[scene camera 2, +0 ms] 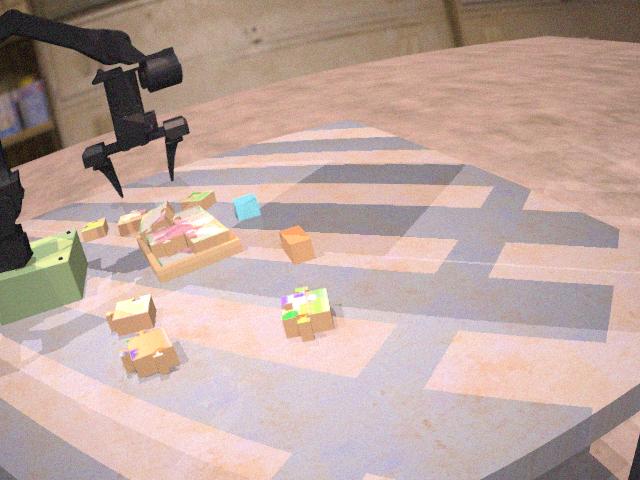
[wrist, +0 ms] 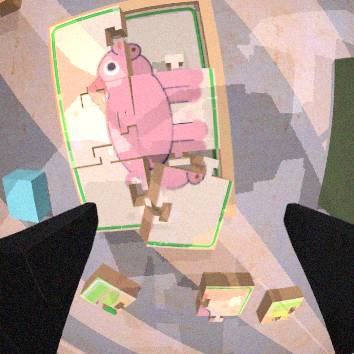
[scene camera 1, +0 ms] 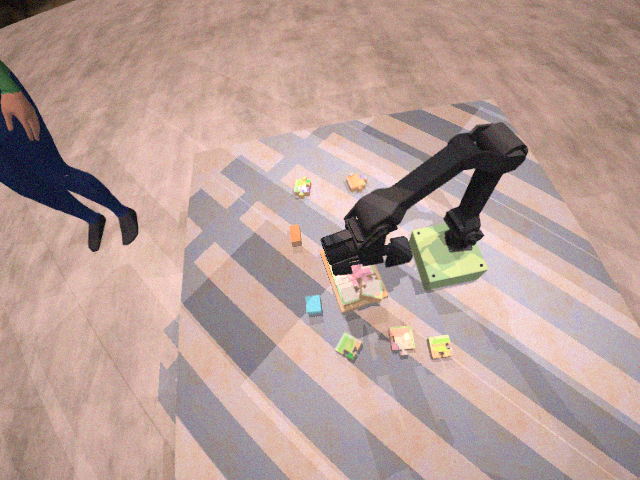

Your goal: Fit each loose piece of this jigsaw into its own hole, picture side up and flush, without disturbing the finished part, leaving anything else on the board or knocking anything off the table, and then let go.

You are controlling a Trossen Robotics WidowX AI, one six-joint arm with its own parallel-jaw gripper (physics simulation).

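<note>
The jigsaw board holds a pink animal picture. A white corner piece with a pink curl and green edge lies picture side up at the board's lower right corner in the wrist view. It is turned askew and tilted, raised above its neighbours and partly over the rim. The empty corner hole shows grey floor at the upper right of the wrist view. My gripper is open and empty above the askew piece, its fingers wide either side. The arm hides the fingertips in scene camera 1.
Nearby lie a green piece, a pinkish piece, a yellow-green piece, a cyan block and an orange block. Further pieces lie beyond. The green base stands beside.
</note>
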